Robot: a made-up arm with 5 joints.
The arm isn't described. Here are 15 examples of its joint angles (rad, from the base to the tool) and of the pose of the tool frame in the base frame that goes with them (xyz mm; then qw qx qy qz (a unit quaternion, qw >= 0)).
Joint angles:
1: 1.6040 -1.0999 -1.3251 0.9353 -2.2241
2: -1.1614 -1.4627 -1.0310 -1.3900 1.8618
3: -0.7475 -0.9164 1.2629 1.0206 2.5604
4: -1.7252 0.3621 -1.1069 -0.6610 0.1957
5: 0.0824 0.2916 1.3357 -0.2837 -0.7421
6: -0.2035 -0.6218 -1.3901 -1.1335 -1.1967
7: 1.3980 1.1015 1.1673 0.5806 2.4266
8: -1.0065 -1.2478 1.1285 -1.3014 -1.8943
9: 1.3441 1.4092 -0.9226 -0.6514 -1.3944
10: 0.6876 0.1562 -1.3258 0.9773 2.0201
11: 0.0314 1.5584 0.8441 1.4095 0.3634
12: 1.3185 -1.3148 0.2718 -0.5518 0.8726
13: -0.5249 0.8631 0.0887 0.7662 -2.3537
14: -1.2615 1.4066 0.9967 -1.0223 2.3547
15: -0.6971 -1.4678 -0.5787 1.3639 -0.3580
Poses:
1: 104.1 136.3 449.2 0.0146 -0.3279 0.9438 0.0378
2: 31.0 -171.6 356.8 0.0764 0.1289 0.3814 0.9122
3: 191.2 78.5 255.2 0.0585 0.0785 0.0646 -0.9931
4: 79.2 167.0 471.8 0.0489 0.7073 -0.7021 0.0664
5: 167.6 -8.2 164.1 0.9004 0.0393 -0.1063 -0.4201
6: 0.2 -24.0 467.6 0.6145 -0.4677 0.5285 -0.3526
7: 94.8 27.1 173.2 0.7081 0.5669 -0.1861 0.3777
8: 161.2 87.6 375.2 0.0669 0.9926 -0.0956 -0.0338
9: 157.4 -250.8 217.9 0.1140 0.0377 -0.7620 -0.6364
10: 206.5 -89.1 481.0 0.5094 -0.7494 -0.1844 0.3808
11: 66.9 -1.7 187.0 0.4308 0.1550 0.8869 0.0614
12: 105.8 -24.5 472.3 0.0116 0.8777 0.4790 -0.0029
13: 248.1 81.1 162.9 0.5892 -0.0731 0.0079 -0.8046
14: 105.8 1.6 137.9 0.2104 0.0473 0.0821 -0.9730
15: 40.0 -55.9 446.8 0.4251 0.4734 -0.7689 0.0622
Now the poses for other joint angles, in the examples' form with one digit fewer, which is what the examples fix.
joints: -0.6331 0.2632 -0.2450 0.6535 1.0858
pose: 286 132 320 0.604 -0.087 -0.426 0.668
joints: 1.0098 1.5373 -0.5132 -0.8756 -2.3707
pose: 210 -177 141 0.109 -0.423 0.497 0.750
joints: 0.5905 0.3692 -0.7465 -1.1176 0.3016
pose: 262 -111 430 0.037 -0.409 -0.912 -0.006
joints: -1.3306 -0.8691 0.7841 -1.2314 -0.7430
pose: 136 124 389 0.122 0.866 -0.484 0.034
